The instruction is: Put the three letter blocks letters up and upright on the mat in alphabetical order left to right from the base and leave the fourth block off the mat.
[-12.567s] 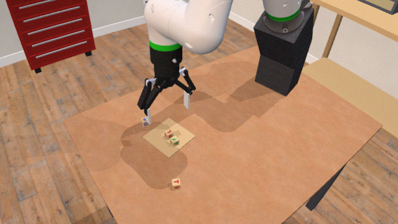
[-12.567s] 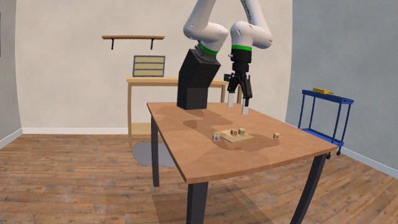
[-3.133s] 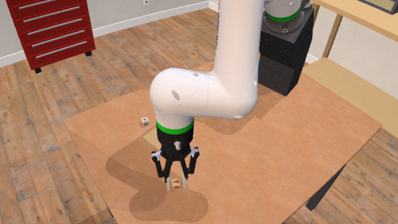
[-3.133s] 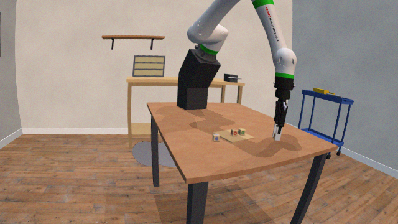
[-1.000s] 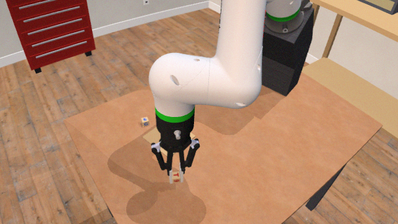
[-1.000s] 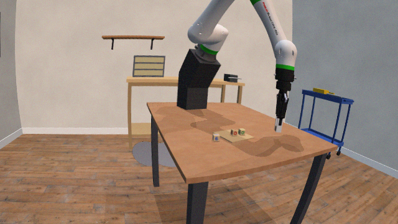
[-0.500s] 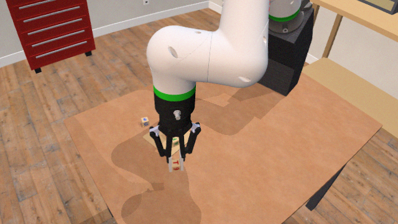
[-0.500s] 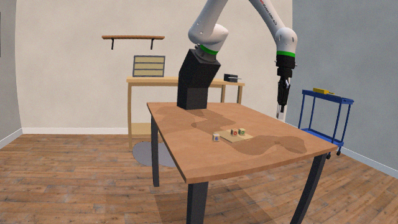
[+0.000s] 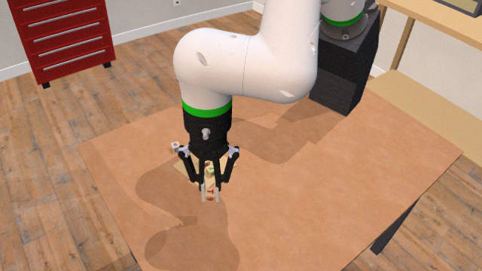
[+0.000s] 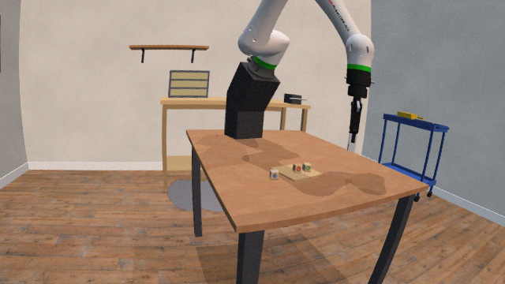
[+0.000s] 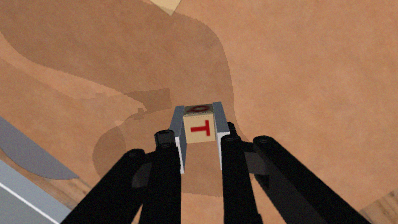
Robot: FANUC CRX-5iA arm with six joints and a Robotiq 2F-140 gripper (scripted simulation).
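Now: hand 17 cm to the left of the tan mat, 13 cm above it and 9 cm past it.
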